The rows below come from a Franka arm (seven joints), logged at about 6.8 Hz.
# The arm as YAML. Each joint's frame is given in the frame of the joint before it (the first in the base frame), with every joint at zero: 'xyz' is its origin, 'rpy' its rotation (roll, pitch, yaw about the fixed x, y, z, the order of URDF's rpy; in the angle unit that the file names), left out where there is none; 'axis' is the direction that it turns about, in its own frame. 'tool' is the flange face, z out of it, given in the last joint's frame.
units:
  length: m
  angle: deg
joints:
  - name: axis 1
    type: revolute
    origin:
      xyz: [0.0, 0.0, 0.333]
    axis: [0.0, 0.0, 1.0]
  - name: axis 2
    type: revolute
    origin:
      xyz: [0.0, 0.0, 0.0]
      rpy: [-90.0, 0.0, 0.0]
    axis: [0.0, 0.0, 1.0]
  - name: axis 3
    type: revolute
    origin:
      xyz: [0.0, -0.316, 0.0]
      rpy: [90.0, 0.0, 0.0]
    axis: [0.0, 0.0, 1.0]
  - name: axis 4
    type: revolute
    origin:
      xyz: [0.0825, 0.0, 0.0]
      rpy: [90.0, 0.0, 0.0]
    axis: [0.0, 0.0, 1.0]
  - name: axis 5
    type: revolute
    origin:
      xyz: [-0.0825, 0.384, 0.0]
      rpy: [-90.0, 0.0, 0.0]
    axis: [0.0, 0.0, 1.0]
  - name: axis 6
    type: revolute
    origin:
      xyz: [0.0, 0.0, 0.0]
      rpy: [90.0, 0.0, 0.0]
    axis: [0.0, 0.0, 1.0]
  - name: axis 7
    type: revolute
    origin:
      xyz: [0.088, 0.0, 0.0]
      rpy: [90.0, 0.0, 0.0]
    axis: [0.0, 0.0, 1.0]
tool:
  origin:
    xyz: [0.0, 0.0, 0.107]
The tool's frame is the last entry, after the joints.
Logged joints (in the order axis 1, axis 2, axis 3, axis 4, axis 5, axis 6, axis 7), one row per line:
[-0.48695, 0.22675, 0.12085, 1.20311, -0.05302, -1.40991, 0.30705]
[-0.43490, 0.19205, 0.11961, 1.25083, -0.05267, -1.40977, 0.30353]
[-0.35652, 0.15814, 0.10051, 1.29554, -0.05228, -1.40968, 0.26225]
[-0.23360, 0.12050, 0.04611, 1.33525, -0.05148, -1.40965, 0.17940]
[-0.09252, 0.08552, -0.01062, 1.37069, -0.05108, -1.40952, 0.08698]
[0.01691, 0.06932, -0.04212, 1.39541, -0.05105, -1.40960, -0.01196]
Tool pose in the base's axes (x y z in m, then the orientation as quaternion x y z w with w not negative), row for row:
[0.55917, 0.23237, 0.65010, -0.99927, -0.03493, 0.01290, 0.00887]
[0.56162, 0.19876, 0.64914, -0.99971, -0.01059, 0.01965, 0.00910]
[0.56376, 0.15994, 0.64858, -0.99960, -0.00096, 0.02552, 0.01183]
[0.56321, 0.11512, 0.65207, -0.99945, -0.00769, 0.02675, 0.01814]
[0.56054, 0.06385, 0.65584, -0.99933, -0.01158, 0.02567, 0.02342]
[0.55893, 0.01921, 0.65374, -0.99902, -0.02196, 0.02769, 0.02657]
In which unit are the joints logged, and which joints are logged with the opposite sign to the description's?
The joints are logged in radians. Opposite sign: axis 1, axis 3, axis 4, axis 5, axis 6.
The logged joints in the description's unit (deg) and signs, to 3 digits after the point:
[27.900, 12.992, -6.924, -68.933, 3.038, 80.782, 17.593]
[24.918, 11.004, -6.853, -71.667, 3.018, 80.774, 17.391]
[20.427, 9.061, -5.759, -74.229, 2.995, 80.769, 15.026]
[13.384, 6.904, -2.642, -76.504, 2.950, 80.767, 10.279]
[5.301, 4.900, 0.608, -78.535, 2.927, 80.760, 4.984]
[-0.969, 3.972, 2.413, -79.951, 2.925, 80.764, -0.685]

